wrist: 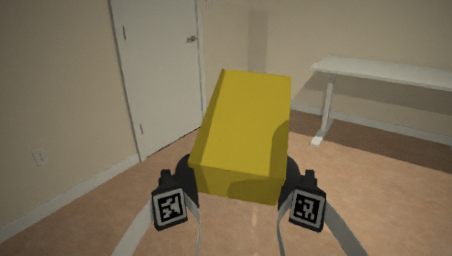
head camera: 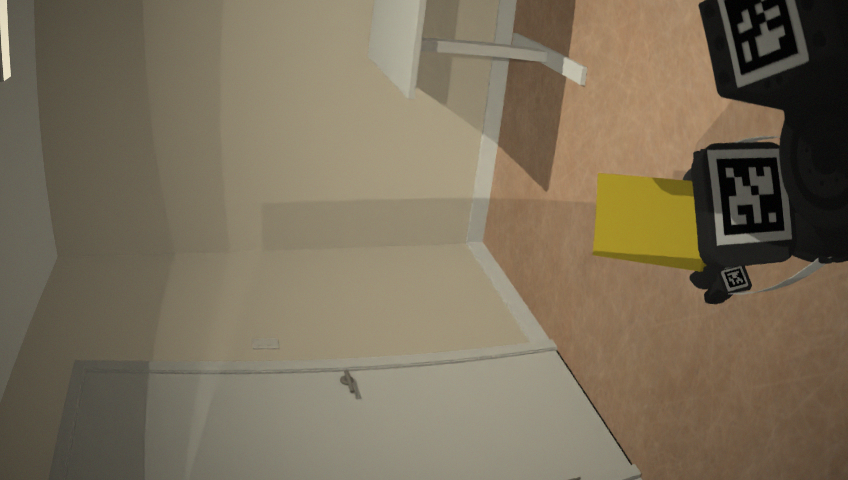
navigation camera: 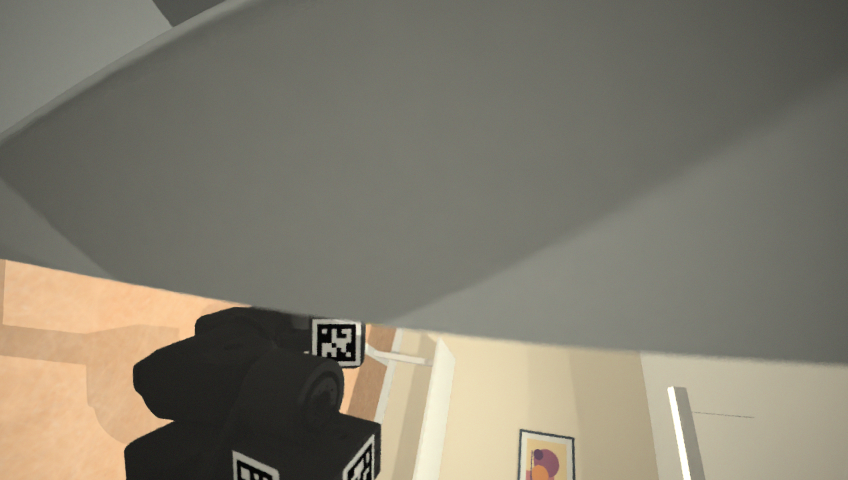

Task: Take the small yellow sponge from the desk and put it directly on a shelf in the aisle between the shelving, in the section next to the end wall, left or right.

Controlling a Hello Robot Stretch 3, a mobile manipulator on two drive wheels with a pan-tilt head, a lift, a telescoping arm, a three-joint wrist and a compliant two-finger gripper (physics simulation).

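Places are measured from the robot's base along level axes (x back, y right, z up), in metres.
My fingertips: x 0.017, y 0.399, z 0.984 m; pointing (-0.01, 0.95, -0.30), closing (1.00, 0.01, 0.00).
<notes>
Behind a point stands the place of what it marks.
The yellow sponge (head camera: 645, 217) @(x 0.027, y 0.412, z 1.033 m) (wrist: 250, 120) is held in the air above the floor, slightly tilted in the wrist view. My gripper (head camera: 695, 226) @(x 0.017, y 0.399, z 0.984 m) (wrist: 236, 173) @(x 0.017, y 0.399, z 0.984 m) is shut on it, with a fingertip against each side near its close end. In the head view, one fingertip is hidden behind the wrist. A large flat grey panel (navigation camera: 416, 148), which looks like the outer side of a shelving unit, fills much of the navigation view, very close to the camera. Shelf compartments and the end-wall section do not show in these views.
A white desk (head camera: 397, 41) @(x 0.880, y 2.237, z 0.720 m) (wrist: 385, 70) stands against the beige wall (head camera: 357, 142) @(x 0.653, y 3.057, z 0.717 m). A white door (head camera: 333, 428) @(x -0.525, y 2.229, z 1.024 m) (wrist: 160, 70) with a handle is near the room corner. My dark wrist (navigation camera: 238, 380) @(x 0.015, y 0.132, z 1.109 m) is below the grey panel in the navigation view. A framed picture (navigation camera: 546, 463) @(x 1.655, y 2.395, z 1.591 m) hangs beyond.
</notes>
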